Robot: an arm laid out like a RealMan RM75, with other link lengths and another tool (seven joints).
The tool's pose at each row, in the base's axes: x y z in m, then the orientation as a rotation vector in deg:
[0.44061 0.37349 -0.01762 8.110 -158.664 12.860]
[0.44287 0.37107 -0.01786 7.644 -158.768 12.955]
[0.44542 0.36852 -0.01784 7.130 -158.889 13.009]
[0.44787 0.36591 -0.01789 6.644 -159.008 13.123]
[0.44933 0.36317 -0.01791 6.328 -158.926 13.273]
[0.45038 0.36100 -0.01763 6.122 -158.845 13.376]
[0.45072 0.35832 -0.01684 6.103 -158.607 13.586]
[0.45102 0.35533 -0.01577 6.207 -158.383 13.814]
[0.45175 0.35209 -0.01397 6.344 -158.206 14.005]
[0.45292 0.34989 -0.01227 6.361 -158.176 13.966]
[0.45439 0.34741 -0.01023 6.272 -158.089 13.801]
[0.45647 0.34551 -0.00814 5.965 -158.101 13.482]
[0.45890 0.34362 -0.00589 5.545 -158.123 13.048]
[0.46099 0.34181 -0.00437 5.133 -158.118 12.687]
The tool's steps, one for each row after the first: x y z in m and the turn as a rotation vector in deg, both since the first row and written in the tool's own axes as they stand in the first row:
[-0.00202 -0.00263 -0.00013 0.005 -0.060 0.345]
[-0.00421 -0.00546 -0.00058 -0.025 -0.133 0.718]
[-0.00633 -0.00833 -0.00092 -0.009 -0.209 1.080]
[-0.00750 -0.01120 -0.00093 0.055 -0.105 1.310]
[-0.00823 -0.01350 -0.00117 0.102 -0.010 1.457]
[-0.00808 -0.01629 -0.00155 0.248 0.220 1.475]
[-0.00776 -0.01941 -0.00212 0.424 0.425 1.411]
[-0.00757 -0.02293 -0.00347 0.577 0.580 1.324]
[-0.00790 -0.02548 -0.00506 0.553 0.610 1.304]
[-0.00836 -0.02838 -0.00702 0.427 0.711 1.335]
[-0.00942 -0.03080 -0.00933 0.165 0.739 1.507]
[-0.01074 -0.03327 -0.01192 -0.193 0.770 1.742]
[-0.01202 -0.03552 -0.01372 -0.498 0.823 1.980]

